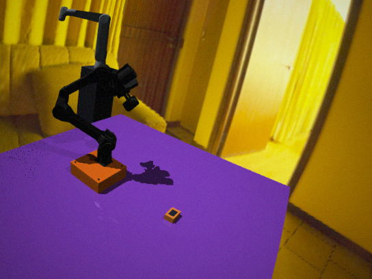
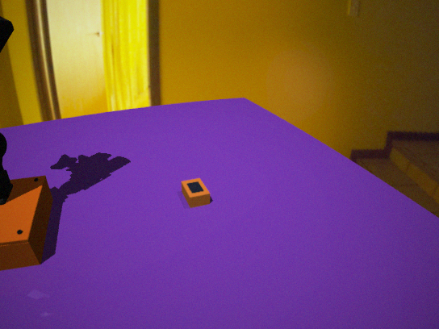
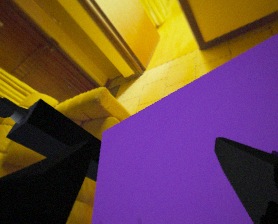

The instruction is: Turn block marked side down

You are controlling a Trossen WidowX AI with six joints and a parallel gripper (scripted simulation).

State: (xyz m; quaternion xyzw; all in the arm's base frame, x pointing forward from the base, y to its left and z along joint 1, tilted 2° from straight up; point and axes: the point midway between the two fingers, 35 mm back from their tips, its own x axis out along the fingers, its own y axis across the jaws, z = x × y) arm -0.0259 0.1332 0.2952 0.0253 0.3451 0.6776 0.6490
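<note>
The orange block is 420 mm ahead of my gripper tip, 330 mm below it and 180 mm to the right of it.
</note>
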